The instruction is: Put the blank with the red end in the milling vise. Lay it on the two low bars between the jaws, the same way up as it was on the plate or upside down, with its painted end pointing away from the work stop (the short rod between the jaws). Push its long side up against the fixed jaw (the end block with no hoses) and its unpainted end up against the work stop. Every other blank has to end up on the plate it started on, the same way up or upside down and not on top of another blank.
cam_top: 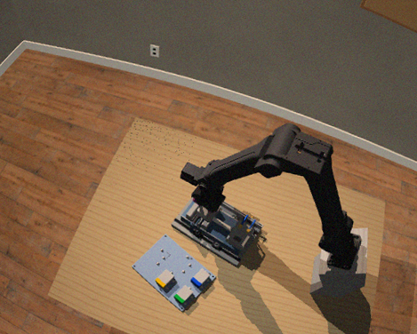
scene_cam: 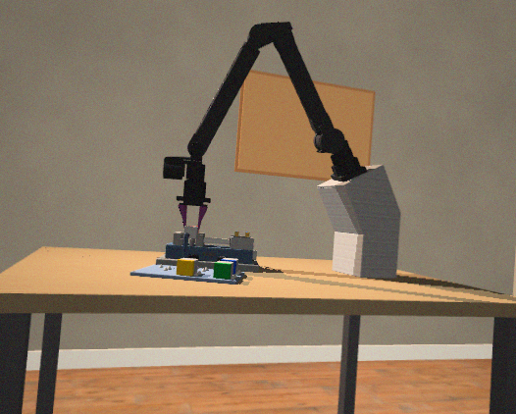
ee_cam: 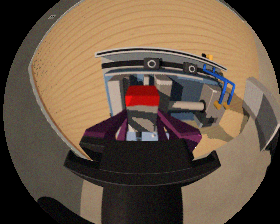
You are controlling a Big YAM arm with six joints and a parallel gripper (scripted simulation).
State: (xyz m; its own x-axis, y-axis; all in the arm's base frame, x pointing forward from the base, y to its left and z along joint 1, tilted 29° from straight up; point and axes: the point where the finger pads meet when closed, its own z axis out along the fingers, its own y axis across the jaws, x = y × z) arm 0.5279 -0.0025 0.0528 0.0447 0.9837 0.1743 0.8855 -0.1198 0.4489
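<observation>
Right now the red-ended blank is 20 mm below my hand. The rest, counted from my hand: blue-ended blank 120 mm behind, 220 mm to the left, 90 mm below; milling vise 60 mm behind, 10 mm to the left, 80 mm below; grey block with hoses 160 mm behind, 20 mm to the left, 40 mm below.
</observation>
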